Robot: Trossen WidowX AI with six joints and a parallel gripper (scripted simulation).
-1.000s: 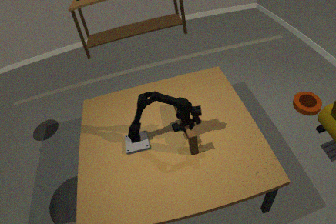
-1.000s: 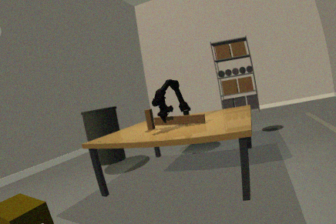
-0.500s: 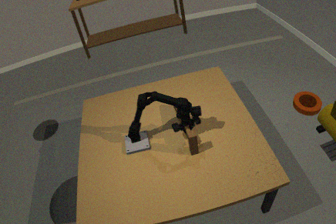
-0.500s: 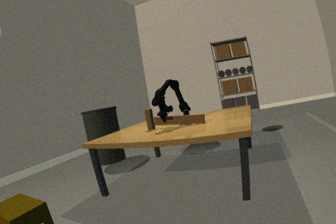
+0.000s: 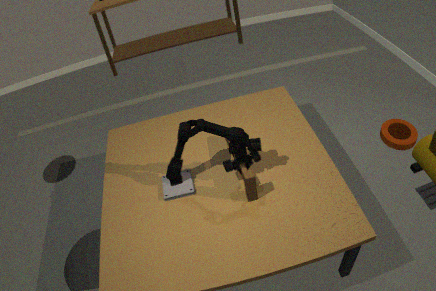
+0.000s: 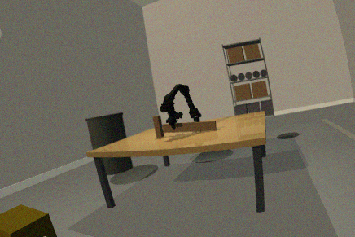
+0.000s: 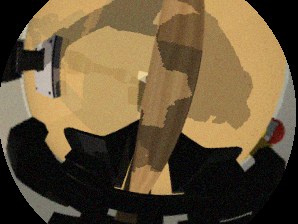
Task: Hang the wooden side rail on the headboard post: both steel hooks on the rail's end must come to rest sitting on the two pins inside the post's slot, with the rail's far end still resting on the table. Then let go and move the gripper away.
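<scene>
The wooden headboard post lies 14 cm to the right of my gripper tip and 4 cm above it.
</scene>
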